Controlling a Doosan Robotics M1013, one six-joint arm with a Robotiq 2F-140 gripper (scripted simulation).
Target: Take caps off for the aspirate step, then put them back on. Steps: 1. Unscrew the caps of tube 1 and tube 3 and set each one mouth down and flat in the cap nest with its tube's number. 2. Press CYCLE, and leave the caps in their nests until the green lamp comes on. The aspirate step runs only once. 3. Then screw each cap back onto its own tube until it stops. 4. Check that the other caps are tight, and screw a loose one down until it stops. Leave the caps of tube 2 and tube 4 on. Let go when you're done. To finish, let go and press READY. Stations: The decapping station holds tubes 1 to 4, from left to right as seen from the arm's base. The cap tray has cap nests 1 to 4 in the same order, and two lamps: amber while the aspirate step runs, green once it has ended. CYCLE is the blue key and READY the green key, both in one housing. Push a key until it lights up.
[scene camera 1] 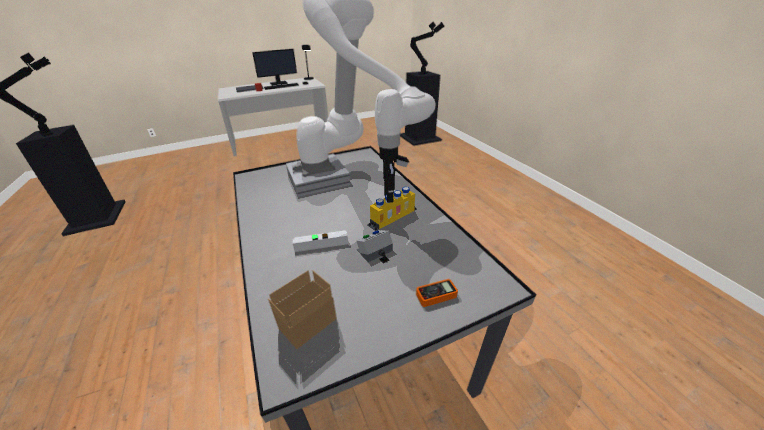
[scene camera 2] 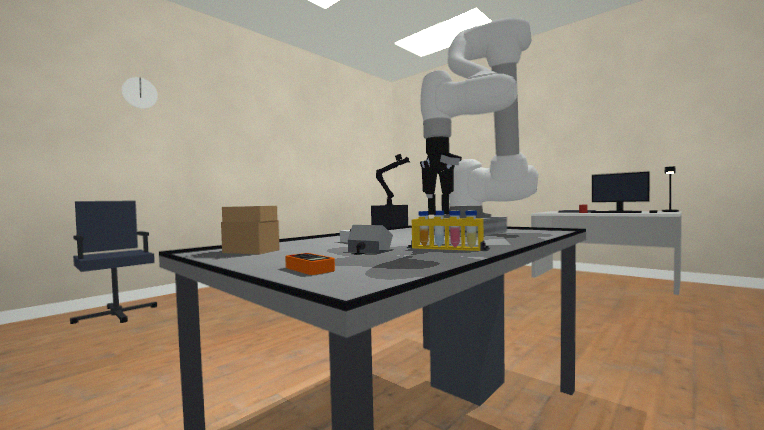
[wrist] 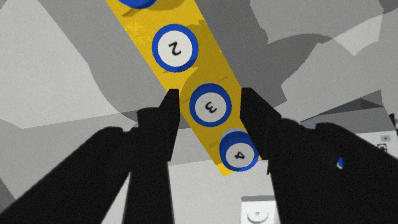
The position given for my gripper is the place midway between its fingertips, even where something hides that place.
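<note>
Scene camera 1: a cardboard box (scene camera 1: 318,311) visible. Scene camera 2: my gripper (scene camera 2: 438,214), an orange multimeter (scene camera 2: 311,264) and the cardboard box (scene camera 2: 242,233) visible. Wrist view: my gripper (wrist: 210,103) visible. In the wrist view the orange multimeter is out of frame, and the cardboard box is out of frame in the wrist view too.
</note>
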